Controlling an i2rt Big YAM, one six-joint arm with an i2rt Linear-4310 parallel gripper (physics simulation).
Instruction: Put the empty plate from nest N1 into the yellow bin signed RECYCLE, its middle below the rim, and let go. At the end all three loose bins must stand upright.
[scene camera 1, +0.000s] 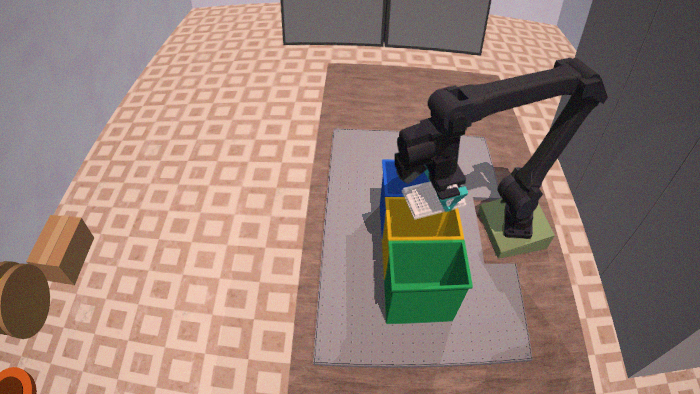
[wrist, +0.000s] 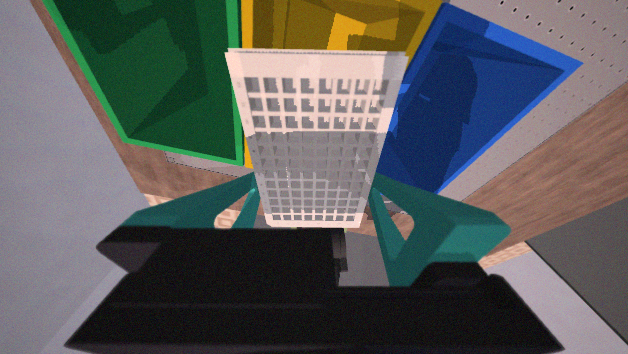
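Where they show: gripper, between the fingertips: (scene camera 1: 440, 197) (wrist: 314, 177); arm's base, origin of its link: (scene camera 1: 518, 221).
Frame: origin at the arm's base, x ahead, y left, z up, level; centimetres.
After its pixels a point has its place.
The empty white plate (scene camera 1: 419, 201) @(z 21.3, x 31.0, y 19.5 cm) (wrist: 315, 112) @(z 21.3, x 31.1, y 18.7 cm), with rows of square wells, is held roughly level above the bins. My gripper (scene camera 1: 444, 199) @(z 20.4, x 26.3, y 16.1 cm) (wrist: 314, 177) @(z 20.4, x 26.3, y 16.1 cm) is shut on its two long sides with the teal fingers. The yellow bin (scene camera 1: 420, 225) @(z 4.1, x 29.4, y 12.0 cm) (wrist: 280, 25) @(z 2.8, x 32.4, y 24.6 cm) stands upright in the middle of the row. In the scene view the plate overlaps its far part and the near edge of the blue bin; in the wrist view it covers much of the yellow bin. No RECYCLE sign is readable. The bin's floor is partly hidden.
The blue bin (scene camera 1: 392, 176) @(z 8.8, x 39.4, y 0.8 cm) (wrist: 450, 100) @(z 5.4, x 36.9, y 0.2 cm) stands upright behind the yellow one, the green bin (scene camera 1: 422, 305) @(z 5.8, x 25.2, y 36.7 cm) (wrist: 150, 75) @(z 8.5, x 21.3, y 35.4 cm) upright in front, both close beside it. They stand on a grey perforated mat (scene camera 1: 345, 320) @(z -3.7, x 42.4, y 40.0 cm) (wrist: 607, 55) @(z -3.7, x 54.9, y -22.8 cm). The arm's green base block (scene camera 1: 525, 246) @(z -1.3, x -2.8, y 7.8 cm) is at the right.
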